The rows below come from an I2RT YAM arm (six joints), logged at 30 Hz.
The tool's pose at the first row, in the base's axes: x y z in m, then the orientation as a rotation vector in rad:
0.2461 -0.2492 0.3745 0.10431 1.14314 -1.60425
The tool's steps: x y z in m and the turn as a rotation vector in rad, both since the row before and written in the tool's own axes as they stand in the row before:
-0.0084 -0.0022 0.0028 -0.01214 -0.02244 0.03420
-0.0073 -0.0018 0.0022 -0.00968 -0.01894 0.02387
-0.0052 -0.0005 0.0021 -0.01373 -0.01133 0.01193
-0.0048 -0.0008 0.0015 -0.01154 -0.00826 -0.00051
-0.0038 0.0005 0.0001 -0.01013 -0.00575 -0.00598
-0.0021 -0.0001 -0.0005 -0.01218 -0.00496 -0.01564
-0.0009 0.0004 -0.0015 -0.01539 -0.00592 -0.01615
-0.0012 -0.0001 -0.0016 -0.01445 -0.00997 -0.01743
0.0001 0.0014 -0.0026 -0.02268 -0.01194 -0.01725
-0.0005 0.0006 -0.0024 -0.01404 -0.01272 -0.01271
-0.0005 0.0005 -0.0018 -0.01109 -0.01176 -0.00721
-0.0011 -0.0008 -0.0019 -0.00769 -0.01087 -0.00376
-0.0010 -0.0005 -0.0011 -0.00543 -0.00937 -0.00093
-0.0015 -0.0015 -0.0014 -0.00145 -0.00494 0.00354
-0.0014 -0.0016 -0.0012 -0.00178 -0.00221 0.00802
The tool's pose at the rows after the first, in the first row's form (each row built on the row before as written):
0.2489 -0.2454 0.3823 0.09721 1.12803 -1.56448
0.2511 -0.2419 0.3889 0.08891 1.11576 -1.53570
0.2534 -0.2396 0.3935 0.07732 1.11484 -1.51604
0.2550 -0.2372 0.3977 0.06281 1.11700 -1.50900
0.2566 -0.2344 0.3997 0.04818 1.12106 -1.50787
0.2569 -0.2325 0.4007 0.02735 1.12892 -1.51418
0.2567 -0.2308 0.4002 0.00324 1.13844 -1.51887
0.2561 -0.2289 0.4001 -0.02411 1.14413 -1.52447
0.2556 -0.2271 0.3978 -0.05850 1.15437 -1.52468
0.2548 -0.2251 0.3964 -0.08504 1.15663 -1.52545
0.2542 -0.2236 0.3954 -0.10563 1.15666 -1.52312
0.2528 -0.2217 0.3956 -0.12120 1.15435 -1.51979
0.2521 -0.2203 0.3959 -0.13242 1.15119 -1.51552
0.2506 -0.2185 0.3970 -0.13498 1.14807 -1.51050
0.2492 -0.2169 0.3982 -0.13308 1.14698 -1.50195

